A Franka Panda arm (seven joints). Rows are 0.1 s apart.
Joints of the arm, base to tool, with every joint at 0 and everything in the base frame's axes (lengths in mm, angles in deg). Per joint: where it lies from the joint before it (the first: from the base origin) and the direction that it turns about. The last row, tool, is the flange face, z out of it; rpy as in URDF.
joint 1: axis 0 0 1 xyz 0 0 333
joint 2: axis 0 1 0 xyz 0 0 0
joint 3: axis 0 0 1 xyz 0 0 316
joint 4: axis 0 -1 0 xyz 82.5 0 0
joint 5: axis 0 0 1 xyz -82.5 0 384
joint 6: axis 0 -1 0 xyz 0 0 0
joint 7: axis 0 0 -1 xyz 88 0 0
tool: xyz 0 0 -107 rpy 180 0 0
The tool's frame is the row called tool.
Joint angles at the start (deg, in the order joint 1, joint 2, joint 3, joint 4, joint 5, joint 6, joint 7):
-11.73, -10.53, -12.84, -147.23, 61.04, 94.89, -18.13
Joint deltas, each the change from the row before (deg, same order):
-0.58, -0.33, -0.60, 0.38, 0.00, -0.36, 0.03
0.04, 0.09, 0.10, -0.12, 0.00, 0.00, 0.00
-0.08, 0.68, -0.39, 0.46, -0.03, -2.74, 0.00
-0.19, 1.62, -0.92, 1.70, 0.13, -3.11, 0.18
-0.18, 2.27, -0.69, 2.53, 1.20, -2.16, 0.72
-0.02, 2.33, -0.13, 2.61, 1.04, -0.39, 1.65
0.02, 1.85, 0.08, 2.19, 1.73, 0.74, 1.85
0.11, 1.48, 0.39, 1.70, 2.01, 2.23, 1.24
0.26, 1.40, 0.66, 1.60, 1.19, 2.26, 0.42
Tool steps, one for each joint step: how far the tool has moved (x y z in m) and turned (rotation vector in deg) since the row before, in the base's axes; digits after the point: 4 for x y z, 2 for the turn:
-0.0001, -0.0080, 0.0049, 0.16, -0.61, -0.97
-0.0004, 0.0012, -0.0014, 0.05, 0.20, 0.14
-0.0011, 0.0013, 0.0004, 2.11, 0.62, 1.24
0.0039, -0.0058, 0.0022, 2.24, 0.56, 0.61
0.0107, -0.0084, 0.0029, 1.89, 0.52, -0.67
0.0138, -0.0072, 0.0006, 0.39, 1.27, -1.13
0.0142, -0.0063, 0.0009, 0.09, 1.05, -2.09
0.0143, -0.0049, -0.0005, -0.74, 0.36, -2.69
0.0134, -0.0014, -0.0016, -1.31, -0.13, -1.51

